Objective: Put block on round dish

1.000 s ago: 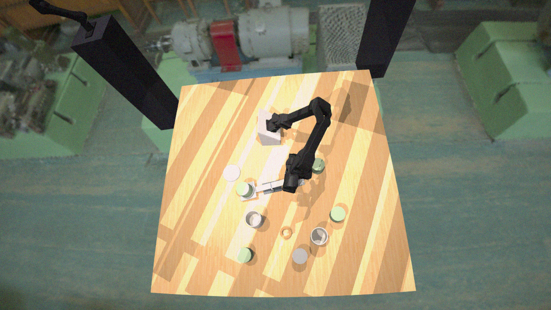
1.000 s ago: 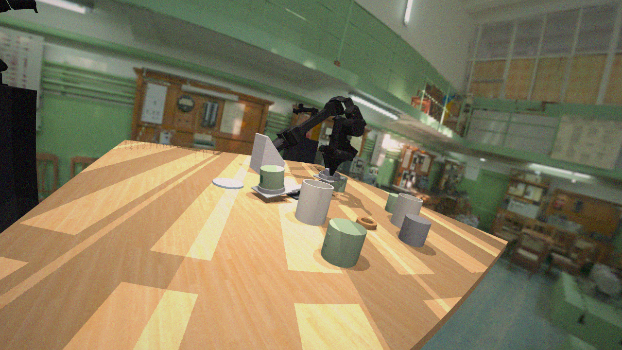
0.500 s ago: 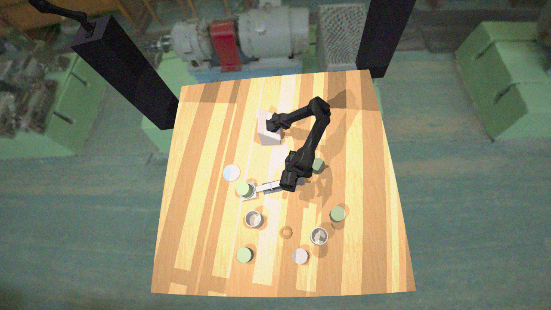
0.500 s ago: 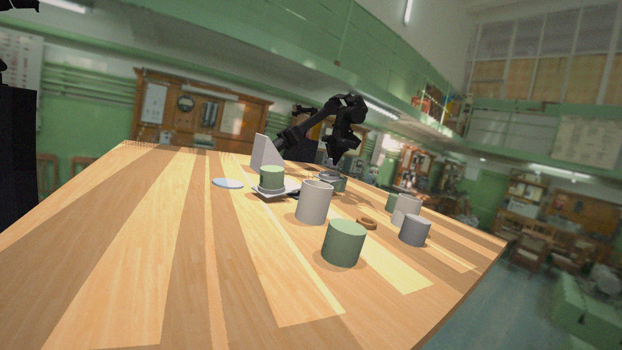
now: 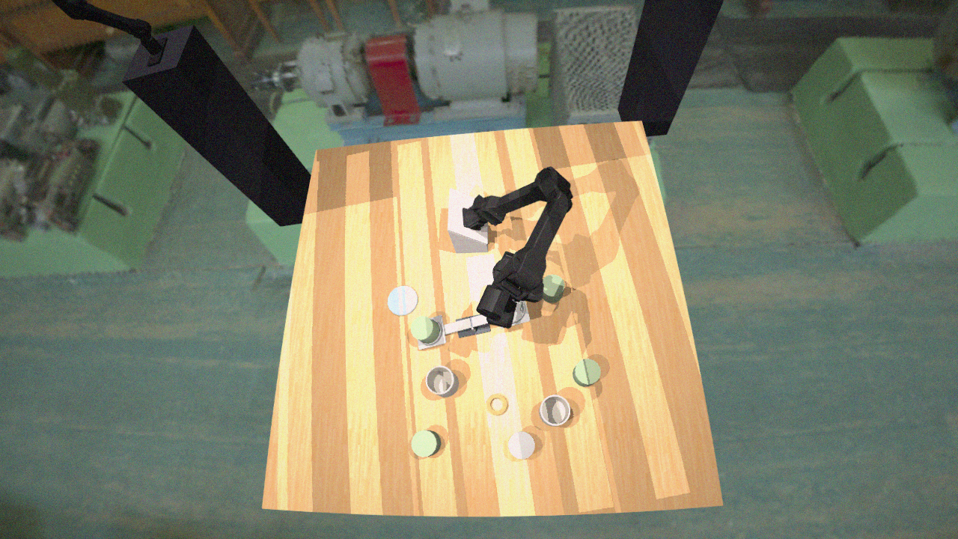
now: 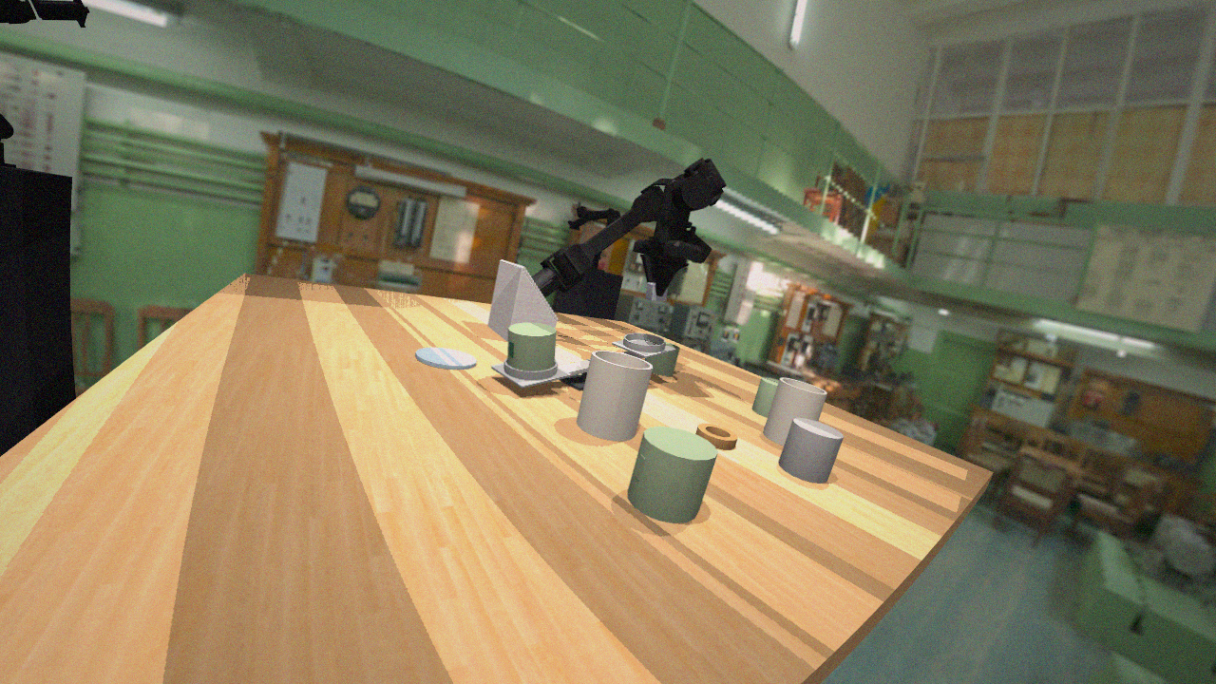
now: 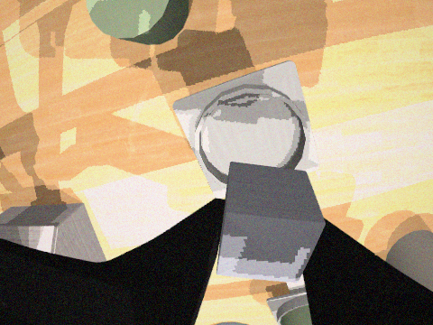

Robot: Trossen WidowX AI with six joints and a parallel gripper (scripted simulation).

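Right now the round light-blue dish is 100 mm behind my gripper tip, 340 mm to the right of it and 170 mm below it. From my gripper tip the other things lie so: grey cylinder (350 mm ahead, 10 mm to the right, 140 mm below); grey block (10 mm above); small grey balance (10 mm ahead, 120 mm to the right, 130 mm below).
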